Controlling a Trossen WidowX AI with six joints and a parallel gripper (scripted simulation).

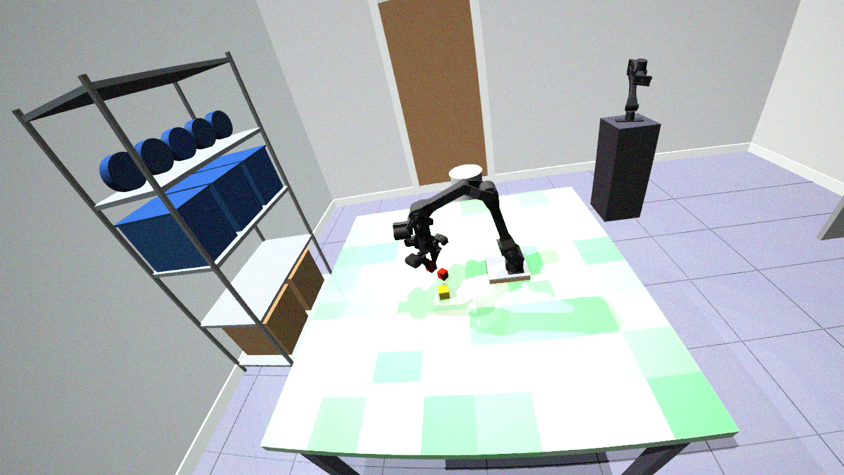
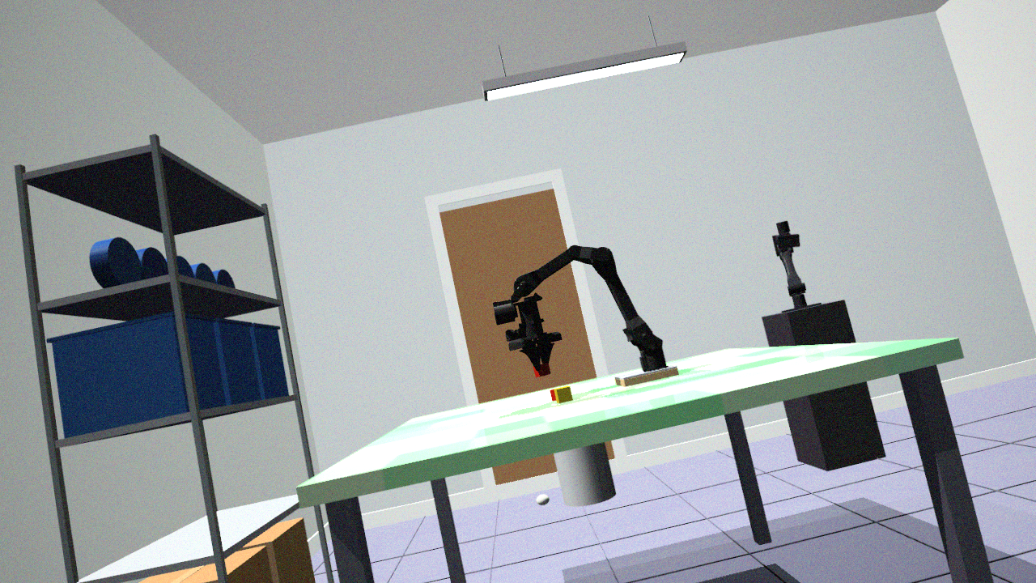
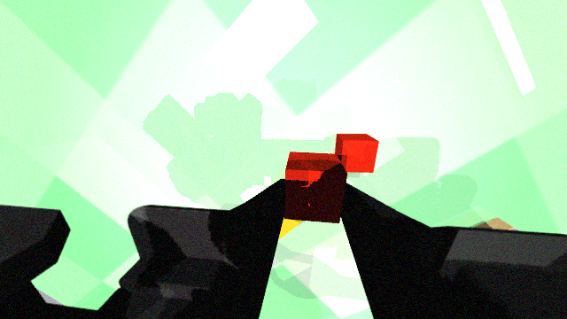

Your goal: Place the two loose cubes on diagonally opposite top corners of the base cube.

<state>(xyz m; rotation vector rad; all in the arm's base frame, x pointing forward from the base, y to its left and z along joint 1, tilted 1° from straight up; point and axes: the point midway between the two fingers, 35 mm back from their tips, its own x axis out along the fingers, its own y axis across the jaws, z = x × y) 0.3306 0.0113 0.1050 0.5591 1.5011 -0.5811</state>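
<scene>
Now: gripper tip 80 mm above the yellow base cube, 70 mm to the right of it and 40 mm past it.
</scene>
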